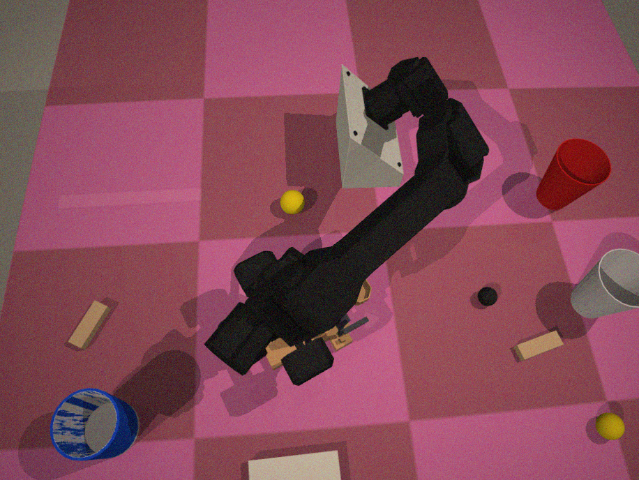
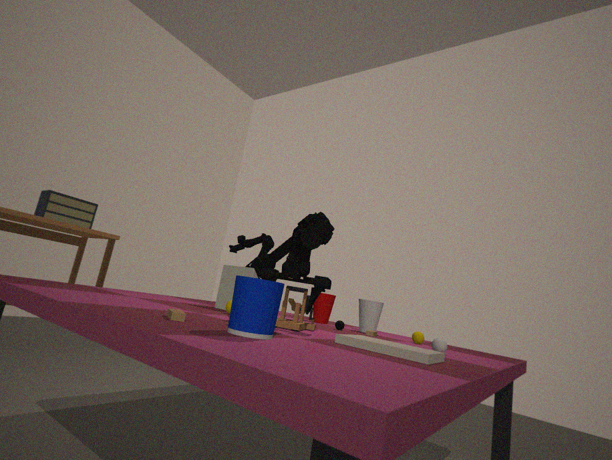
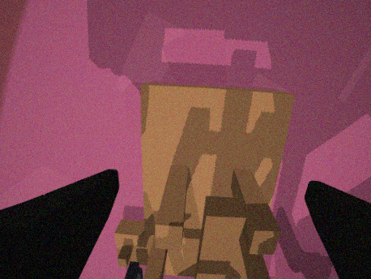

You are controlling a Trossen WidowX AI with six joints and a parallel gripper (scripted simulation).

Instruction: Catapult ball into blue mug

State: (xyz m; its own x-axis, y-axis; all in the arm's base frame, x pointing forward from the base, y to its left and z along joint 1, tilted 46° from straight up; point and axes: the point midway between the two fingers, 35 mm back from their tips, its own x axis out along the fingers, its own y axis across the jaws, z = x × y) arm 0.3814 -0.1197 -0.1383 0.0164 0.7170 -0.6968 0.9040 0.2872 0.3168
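My gripper tip is now 4 cm past the black ball, 34 cm to the right of it and 3 cm above it. Also, from my gripper tip: white slab (28 cm ahead, 1 cm to the left, 3 cm below); wooden catapult (2 cm behind, 6 cm to the left, 1 cm above); yellow ball (24 cm behind, 3 cm to the left, 2 cm below).
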